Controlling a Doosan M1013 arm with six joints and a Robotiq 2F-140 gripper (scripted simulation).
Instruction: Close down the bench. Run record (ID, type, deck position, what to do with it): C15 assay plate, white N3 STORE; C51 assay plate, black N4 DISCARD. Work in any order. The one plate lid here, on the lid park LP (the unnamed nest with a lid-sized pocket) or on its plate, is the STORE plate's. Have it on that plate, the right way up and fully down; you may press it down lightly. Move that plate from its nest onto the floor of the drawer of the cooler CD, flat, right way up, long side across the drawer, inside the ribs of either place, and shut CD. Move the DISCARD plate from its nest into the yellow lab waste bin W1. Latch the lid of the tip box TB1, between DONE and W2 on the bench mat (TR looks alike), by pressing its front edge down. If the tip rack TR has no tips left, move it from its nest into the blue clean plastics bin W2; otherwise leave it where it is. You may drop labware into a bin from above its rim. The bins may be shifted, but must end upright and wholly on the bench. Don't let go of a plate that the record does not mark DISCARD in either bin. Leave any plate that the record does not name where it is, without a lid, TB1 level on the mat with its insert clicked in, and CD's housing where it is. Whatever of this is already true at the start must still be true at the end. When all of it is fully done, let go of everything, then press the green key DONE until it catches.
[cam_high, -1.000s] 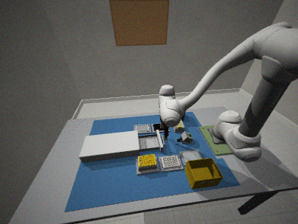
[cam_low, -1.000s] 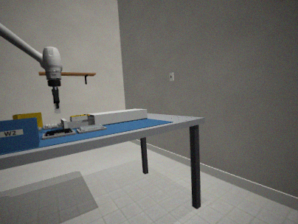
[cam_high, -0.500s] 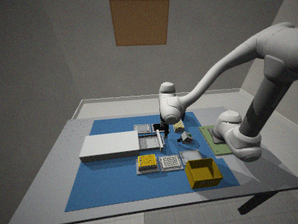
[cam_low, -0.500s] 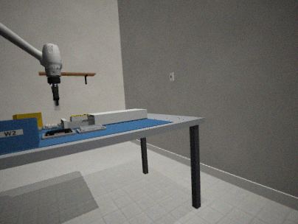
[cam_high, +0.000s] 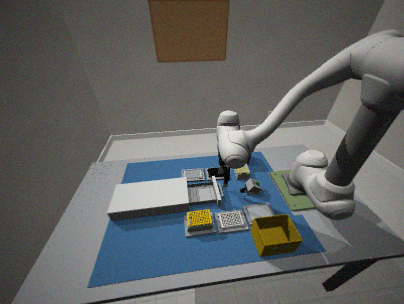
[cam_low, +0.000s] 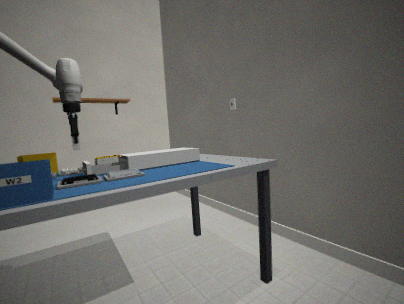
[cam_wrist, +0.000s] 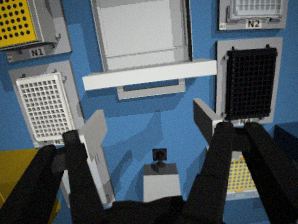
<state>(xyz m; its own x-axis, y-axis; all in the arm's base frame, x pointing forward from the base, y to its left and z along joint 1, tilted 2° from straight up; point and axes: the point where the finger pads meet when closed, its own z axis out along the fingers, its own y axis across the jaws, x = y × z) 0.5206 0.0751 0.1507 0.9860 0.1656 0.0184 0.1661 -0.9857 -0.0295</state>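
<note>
The plate lid is 210 mm behind my hand, 140 mm to the left of it and 140 mm below it. Also, from my hand: black plate (20 mm ahead, 180 mm to the right, 140 mm below); then drawer (150 mm ahead, 20 mm to the left, 130 mm below); then white plate (40 mm behind, 190 mm to the left, 140 mm below).
</note>
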